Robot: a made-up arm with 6 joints. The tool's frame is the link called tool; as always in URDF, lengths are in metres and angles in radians. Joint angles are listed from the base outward. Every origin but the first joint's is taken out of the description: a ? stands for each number. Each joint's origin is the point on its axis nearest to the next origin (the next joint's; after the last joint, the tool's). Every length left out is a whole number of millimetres.
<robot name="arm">
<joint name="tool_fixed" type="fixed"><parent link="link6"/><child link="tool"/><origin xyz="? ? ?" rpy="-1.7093 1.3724 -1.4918"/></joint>
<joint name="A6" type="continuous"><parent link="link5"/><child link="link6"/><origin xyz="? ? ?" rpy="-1.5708 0.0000 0.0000"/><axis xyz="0 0 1"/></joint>
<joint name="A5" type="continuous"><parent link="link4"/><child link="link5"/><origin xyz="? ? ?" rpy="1.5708 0.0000 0.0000"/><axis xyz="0 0 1"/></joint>
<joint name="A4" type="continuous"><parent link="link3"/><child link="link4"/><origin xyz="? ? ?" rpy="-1.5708 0.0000 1.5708"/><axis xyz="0 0 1"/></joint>
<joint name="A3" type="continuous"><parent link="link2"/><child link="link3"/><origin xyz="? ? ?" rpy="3.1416 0.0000 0.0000"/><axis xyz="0 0 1"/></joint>
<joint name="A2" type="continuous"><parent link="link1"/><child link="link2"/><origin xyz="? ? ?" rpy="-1.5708 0.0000 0.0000"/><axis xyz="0 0 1"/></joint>
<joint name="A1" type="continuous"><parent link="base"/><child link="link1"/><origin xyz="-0.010 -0.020 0.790"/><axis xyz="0 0 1"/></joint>
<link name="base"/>
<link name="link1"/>
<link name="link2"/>
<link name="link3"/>
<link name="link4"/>
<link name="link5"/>
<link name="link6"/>
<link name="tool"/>
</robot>
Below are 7 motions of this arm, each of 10 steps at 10 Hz.
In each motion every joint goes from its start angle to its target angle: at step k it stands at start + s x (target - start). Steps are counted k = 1, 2, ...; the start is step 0. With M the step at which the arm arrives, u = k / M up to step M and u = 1 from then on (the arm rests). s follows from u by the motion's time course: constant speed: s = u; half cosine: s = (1 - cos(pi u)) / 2; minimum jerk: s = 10 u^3 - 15 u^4 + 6 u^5.
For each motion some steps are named. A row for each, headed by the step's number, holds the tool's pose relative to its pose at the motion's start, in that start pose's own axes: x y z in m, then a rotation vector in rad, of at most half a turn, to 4 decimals.
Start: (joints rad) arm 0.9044 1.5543 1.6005 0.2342 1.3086 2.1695
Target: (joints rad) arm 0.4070 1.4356 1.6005 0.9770 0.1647 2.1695
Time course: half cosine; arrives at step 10
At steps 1, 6, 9, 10:
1: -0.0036 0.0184 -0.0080 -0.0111 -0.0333 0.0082
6: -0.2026 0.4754 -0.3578 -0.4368 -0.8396 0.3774
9: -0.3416 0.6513 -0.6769 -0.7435 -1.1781 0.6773
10: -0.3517 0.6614 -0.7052 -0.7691 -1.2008 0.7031

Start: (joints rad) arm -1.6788 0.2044 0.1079 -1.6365 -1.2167 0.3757
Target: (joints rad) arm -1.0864 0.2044 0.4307 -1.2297 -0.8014 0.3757
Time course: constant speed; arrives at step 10
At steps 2, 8, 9, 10:
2: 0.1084 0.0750 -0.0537 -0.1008 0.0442 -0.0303
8: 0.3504 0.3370 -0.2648 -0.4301 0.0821 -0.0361
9: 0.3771 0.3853 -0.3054 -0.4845 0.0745 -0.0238
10: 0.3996 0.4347 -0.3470 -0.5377 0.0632 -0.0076

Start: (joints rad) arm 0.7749 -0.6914 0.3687 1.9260 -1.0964 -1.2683
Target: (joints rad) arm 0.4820 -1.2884 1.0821 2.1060 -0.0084 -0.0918
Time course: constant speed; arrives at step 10
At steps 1, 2, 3, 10:
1: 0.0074 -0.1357 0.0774 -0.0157 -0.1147 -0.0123
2: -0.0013 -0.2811 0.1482 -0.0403 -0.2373 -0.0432
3: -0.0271 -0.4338 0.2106 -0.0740 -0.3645 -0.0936
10: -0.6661 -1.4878 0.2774 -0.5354 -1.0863 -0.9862

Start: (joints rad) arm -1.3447 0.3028 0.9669 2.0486 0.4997 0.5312
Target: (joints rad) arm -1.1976 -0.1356 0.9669 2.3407 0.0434 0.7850
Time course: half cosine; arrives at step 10
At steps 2, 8, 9, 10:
2: -0.0281 -0.0477 -0.0616 -0.0711 0.0457 0.0145
8: -0.4343 -0.4513 -0.5158 -0.6009 0.5035 0.2084
9: -0.4837 -0.4847 -0.5471 -0.6398 0.5487 0.2326
10: -0.5012 -0.4961 -0.5575 -0.6528 0.5644 0.2412

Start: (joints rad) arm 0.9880 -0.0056 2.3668 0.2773 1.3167 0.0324
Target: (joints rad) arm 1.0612 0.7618 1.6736 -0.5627 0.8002 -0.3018
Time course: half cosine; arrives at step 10
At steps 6, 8, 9, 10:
6: -1.1744 -0.0535 0.0741 0.1380 1.4208 -0.3353
8: -1.5948 -0.1220 0.4007 0.0583 1.9185 -0.5653
9: -1.6944 -0.1462 0.5216 0.0163 2.0498 -0.6419
10: -1.7261 -0.1550 0.5658 -0.0005 2.0937 -0.6694

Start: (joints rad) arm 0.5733 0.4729 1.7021 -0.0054 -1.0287 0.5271
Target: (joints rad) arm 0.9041 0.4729 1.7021 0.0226 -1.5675 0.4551
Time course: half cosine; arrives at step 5
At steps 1, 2, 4, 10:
1: -0.0082 0.0336 0.0107 0.0057 0.0202 0.0562
2: -0.0378 0.1188 0.0394 0.0134 0.0727 0.2031
4: -0.1428 0.2875 0.1046 -0.0083 0.1882 0.5265
10: -0.1654 0.3125 0.1154 -0.0176 0.2077 0.5805

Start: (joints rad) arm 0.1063 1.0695 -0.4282 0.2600 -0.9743 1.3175
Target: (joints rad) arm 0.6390 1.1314 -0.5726 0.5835 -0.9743 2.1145
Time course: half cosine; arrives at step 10
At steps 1, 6, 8, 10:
1: -0.0009 -0.0023 0.0120 -0.0357 0.0094 0.0033
6: 0.0012 -0.0353 0.3258 -0.9372 0.2294 0.2003
8: 0.0171 -0.0319 0.4515 -1.2770 0.3018 0.3433
10: 0.0257 -0.0277 0.4992 -1.4024 0.3264 0.4087

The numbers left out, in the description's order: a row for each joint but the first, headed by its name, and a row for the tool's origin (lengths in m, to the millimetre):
tool: -0.030 0.030 0.000
A6: 0.020 -0.300 0.000
A5: -0.010 0.010 0.000
A4: 0.650 0.200 0.000
A3: 0.020 -1.020 0.000
A2: 0.230 -0.040 0.000

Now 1 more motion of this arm.
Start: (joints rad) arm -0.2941 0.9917 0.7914 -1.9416 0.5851 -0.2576
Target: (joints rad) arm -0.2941 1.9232 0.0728 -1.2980 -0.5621 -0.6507
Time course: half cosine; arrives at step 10
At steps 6, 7, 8, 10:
6: 0.4744 -1.3561 0.3214 -0.3962 0.2435 -1.0495
7: 0.3963 -1.6284 0.4702 -0.3764 0.2714 -1.3553
8: 0.2921 -1.8141 0.5947 -0.3284 0.2785 -1.6094
10: 0.1771 -1.9472 0.7019 -0.2625 0.2717 -1.8336

